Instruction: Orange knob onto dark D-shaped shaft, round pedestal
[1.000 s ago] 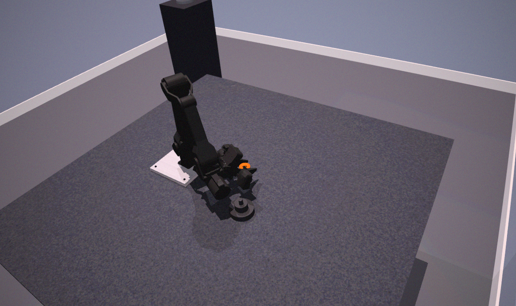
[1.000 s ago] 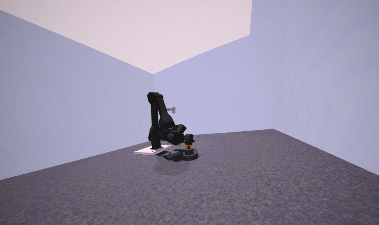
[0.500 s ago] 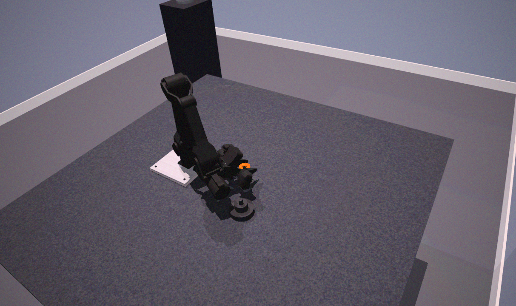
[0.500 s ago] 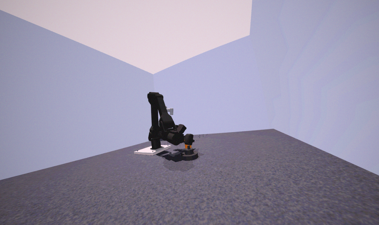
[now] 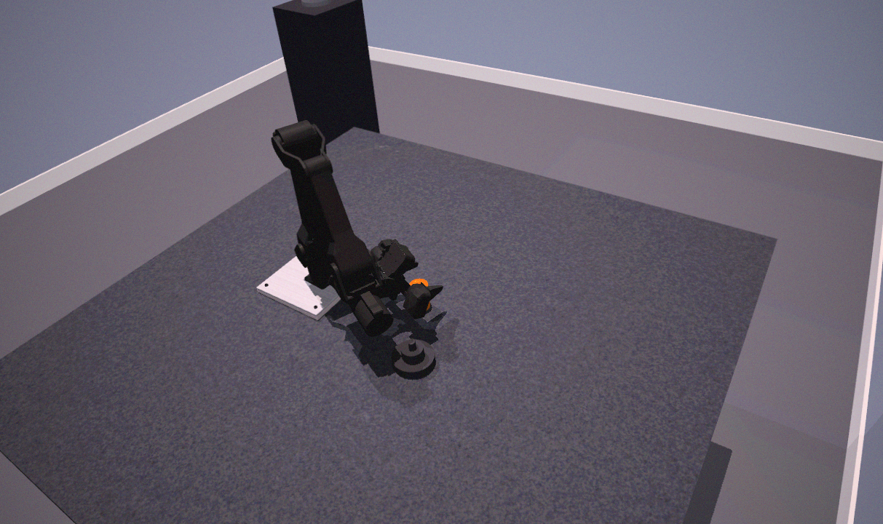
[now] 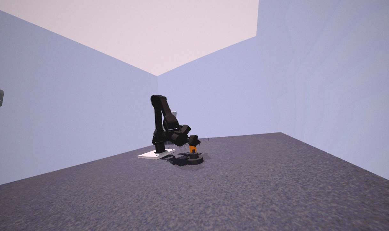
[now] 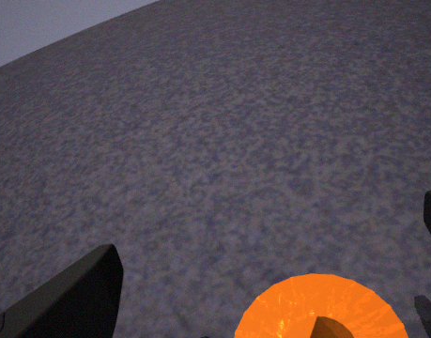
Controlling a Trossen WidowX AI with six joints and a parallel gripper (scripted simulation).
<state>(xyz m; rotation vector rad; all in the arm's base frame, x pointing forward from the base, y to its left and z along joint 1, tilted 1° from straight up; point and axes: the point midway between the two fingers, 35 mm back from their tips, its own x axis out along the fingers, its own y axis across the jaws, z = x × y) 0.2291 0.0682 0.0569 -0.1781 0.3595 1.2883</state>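
Right now the orange knob is 3 cm to the right of my gripper tip and 3 cm below it. From my gripper tip the other things lie so: dark round pedestal (16 cm to the right, 9 cm ahead, 3 cm below).
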